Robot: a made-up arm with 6 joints. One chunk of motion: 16 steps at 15 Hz.
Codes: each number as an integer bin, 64 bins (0 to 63) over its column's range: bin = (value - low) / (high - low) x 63, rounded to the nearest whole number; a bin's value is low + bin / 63 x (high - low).
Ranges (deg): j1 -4..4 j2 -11..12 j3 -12..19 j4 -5..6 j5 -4..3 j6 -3..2
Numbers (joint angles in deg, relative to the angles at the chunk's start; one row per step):
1: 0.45 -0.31 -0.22 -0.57 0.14 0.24
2: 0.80 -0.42 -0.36 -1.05 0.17 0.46
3: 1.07 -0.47 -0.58 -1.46 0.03 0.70
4: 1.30 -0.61 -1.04 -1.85 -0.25 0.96
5: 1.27 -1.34 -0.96 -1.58 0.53 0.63
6: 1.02 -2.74 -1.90 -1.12 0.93 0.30
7: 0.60 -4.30 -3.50 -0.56 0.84 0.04
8: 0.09 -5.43 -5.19 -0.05 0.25 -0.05
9: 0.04 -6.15 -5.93 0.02 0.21 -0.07
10: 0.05 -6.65 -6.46 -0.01 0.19 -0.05
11: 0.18 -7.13 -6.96 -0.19 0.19 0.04
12: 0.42 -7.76 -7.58 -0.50 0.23 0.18
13: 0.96 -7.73 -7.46 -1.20 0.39 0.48
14: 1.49 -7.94 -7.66 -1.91 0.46 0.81
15: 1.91 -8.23 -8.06 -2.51 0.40 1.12
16: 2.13 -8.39 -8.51 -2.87 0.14 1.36
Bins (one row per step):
1: 35 29 24 25 37 41
2: 38 29 24 23 38 44
3: 40 29 23 20 36 47
4: 42 28 22 18 34 50
5: 42 26 22 20 41 46
6: 40 23 21 22 44 42
7: 36 18 17 25 44 38
8: 32 15 14 28 38 37
9: 32 13 12 29 38 37
10: 32 12 11 29 38 37
11: 33 11 10 28 38 38
12: 35 9 9 26 38 40
13: 39 9 9 22 40 44
14: 43 8 9 18 40 48
15: 47 8 8 14 40 52
16: 48 7 7 12 37 55

